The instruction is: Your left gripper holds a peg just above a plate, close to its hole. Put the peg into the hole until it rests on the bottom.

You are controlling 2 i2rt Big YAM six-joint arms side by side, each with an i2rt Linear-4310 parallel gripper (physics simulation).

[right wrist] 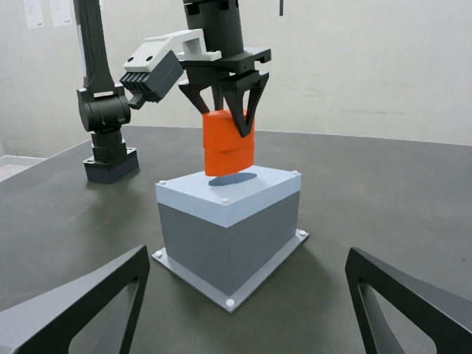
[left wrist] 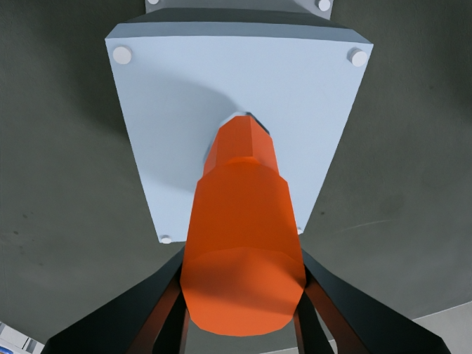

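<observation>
The orange peg [left wrist: 243, 210] [right wrist: 228, 155] is upright in my left gripper [left wrist: 241, 253] [right wrist: 231, 132], which is shut on its upper part. The light blue plate [left wrist: 310, 90] [right wrist: 272, 176] tops a grey block. The peg's lower end is slightly above the plate, overlapping the oval hole [right wrist: 235, 179] in the right wrist view, where the hole's near and right part shows. In the left wrist view, thin parts of the hole's edge show left and upper right of the peg's tip; the peg hides the rest. My right gripper [right wrist: 248, 257] is open and empty, in front of the block.
The grey block [right wrist: 195, 235] stands on a flanged base [right wrist: 197, 286] with white bolt heads at its corners. White pins stick up at the plate's corners. The black base of an arm [right wrist: 111, 167] stands on the dark table [left wrist: 60, 190] [right wrist: 400, 210] at the back left.
</observation>
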